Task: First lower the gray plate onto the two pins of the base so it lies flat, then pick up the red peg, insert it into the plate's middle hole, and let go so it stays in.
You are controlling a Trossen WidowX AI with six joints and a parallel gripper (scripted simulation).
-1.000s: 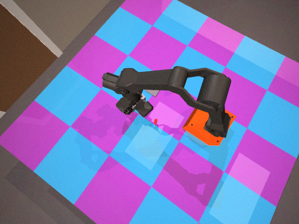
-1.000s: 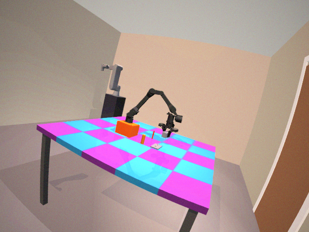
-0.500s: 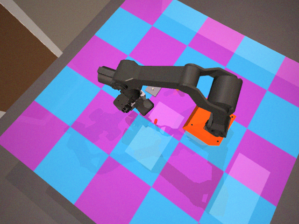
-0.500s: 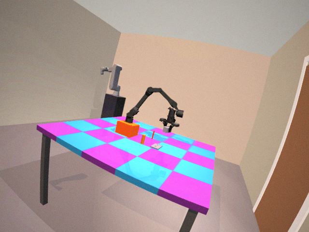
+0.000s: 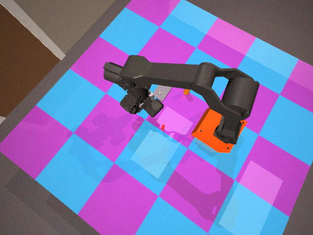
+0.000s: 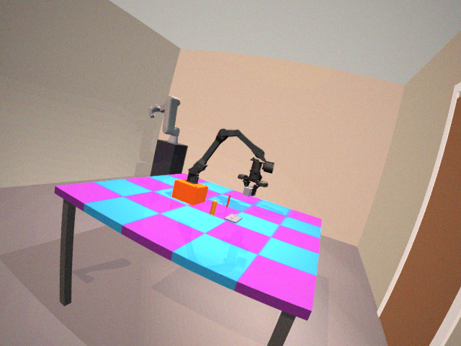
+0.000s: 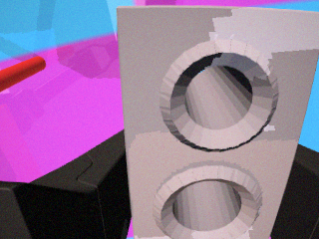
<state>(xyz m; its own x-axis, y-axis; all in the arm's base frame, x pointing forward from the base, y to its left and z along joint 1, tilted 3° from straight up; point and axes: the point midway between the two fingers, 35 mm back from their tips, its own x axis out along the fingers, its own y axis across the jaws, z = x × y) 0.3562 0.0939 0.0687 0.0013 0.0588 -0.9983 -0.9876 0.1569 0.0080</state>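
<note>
Right now the base is 15 cm to the right of my gripper tip, 13 cm below it and 1 cm behind it. Also, from my gripper tip: red peg: 13 cm behind, 10 cm below, 2 cm to the left; then gray plate: 3 cm above; then orange cylinder: 21 cm to the right, 12 cm behind, 10 cm below.
</note>
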